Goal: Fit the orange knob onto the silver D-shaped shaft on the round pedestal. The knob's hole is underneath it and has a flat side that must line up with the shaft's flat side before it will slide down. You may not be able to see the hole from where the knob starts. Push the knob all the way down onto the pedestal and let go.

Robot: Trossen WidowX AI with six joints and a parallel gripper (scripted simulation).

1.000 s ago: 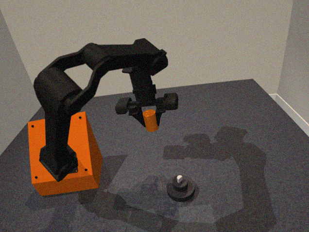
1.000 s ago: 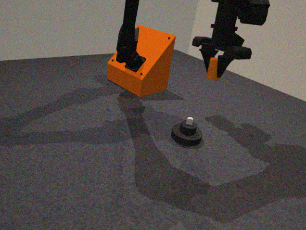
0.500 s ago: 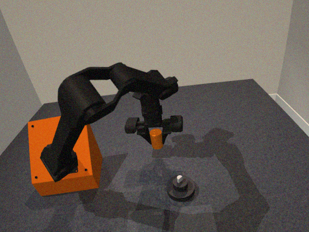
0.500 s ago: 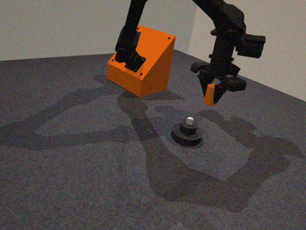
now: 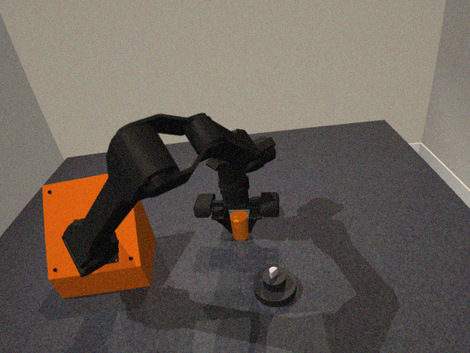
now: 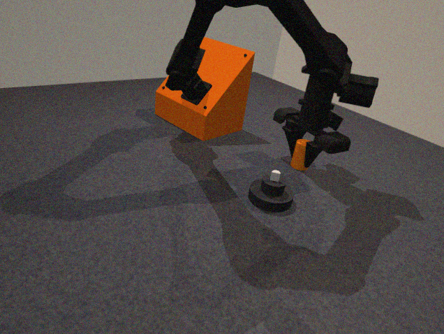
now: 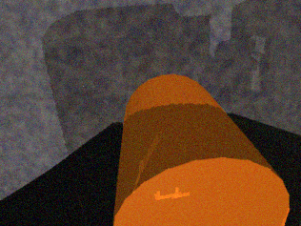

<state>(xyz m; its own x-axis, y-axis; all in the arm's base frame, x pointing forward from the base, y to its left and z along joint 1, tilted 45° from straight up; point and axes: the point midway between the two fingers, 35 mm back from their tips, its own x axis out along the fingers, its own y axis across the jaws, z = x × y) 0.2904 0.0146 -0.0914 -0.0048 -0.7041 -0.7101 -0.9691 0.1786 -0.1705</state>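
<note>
The orange knob lies 3 cm above my gripper tip. From my gripper tip the other things lie so: round pedestal 17 cm to the right, 4 cm ahead, 2 cm above.
</note>
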